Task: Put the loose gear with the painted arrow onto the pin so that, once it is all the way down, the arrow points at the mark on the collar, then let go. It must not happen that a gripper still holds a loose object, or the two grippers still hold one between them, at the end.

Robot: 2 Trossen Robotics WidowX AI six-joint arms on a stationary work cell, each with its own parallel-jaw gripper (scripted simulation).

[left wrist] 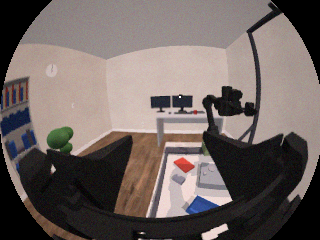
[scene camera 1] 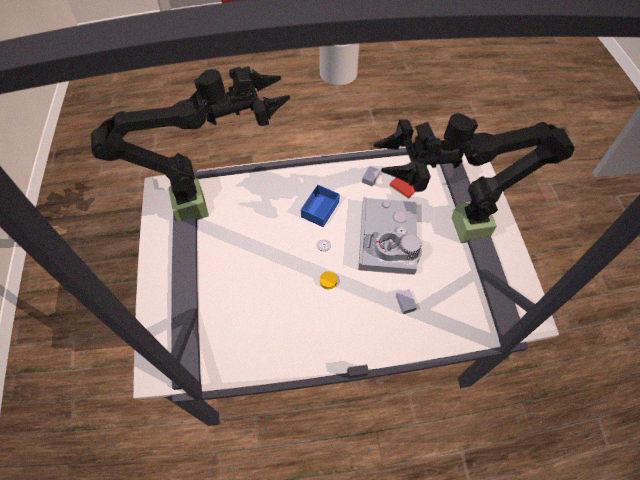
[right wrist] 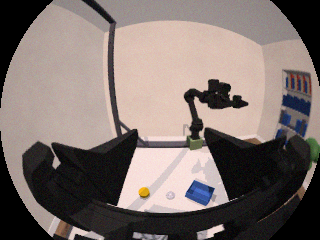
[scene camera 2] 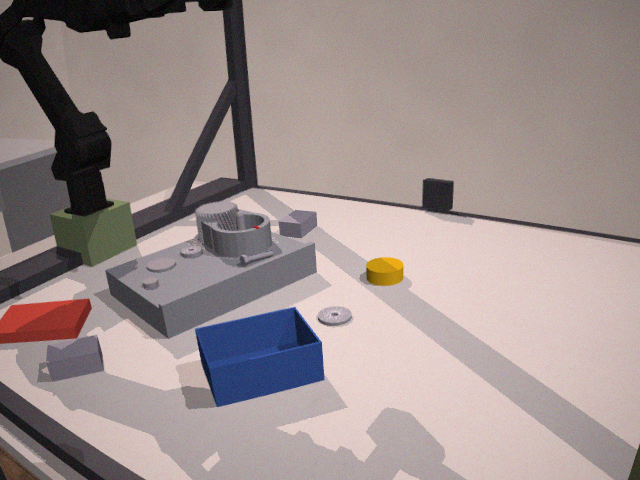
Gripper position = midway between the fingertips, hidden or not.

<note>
In view: the left gripper (scene camera 1: 285,86), the right gripper (scene camera 1: 377,157) and a grey fixture block (scene camera 2: 292,260).
The grey fixture block is seen too in scene camera 1 (scene camera 1: 376,219). The left gripper is seen too in the left wrist view (left wrist: 168,137). The right gripper shows as well in the right wrist view (right wrist: 171,132).
</note>
